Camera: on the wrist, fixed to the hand. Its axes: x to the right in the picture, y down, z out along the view.
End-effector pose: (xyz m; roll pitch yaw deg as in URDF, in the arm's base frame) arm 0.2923 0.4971 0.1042 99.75 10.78 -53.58
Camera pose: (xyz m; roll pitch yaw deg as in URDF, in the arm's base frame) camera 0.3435 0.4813 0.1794 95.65 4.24 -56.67
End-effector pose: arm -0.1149 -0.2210 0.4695 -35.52 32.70 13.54
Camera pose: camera -0.1423 -0.1915 0.3864 -34.60 34.90 21.82
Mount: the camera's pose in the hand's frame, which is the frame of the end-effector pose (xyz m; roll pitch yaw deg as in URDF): 0.0283 0.0754 -0.0452 -3.81 -1.93 6.96
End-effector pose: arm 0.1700 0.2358 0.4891 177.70 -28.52 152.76
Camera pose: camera 0.2020 0.3020 0.5450 177.66 -26.64 144.89
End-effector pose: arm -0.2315 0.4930 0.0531 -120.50 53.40 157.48
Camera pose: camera -0.1863 0.5579 0.0053 -127.35 60.33 153.72
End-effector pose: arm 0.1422 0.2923 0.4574 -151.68 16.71 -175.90
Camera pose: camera 0.1077 0.3779 0.4531 -157.21 21.63 178.50
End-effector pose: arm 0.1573 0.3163 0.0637 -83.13 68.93 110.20
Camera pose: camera 0.2133 0.2679 0.0084 -76.40 75.36 121.13
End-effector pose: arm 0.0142 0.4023 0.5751 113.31 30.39 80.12
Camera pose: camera 0.0145 0.4718 0.6359 107.31 24.67 75.14
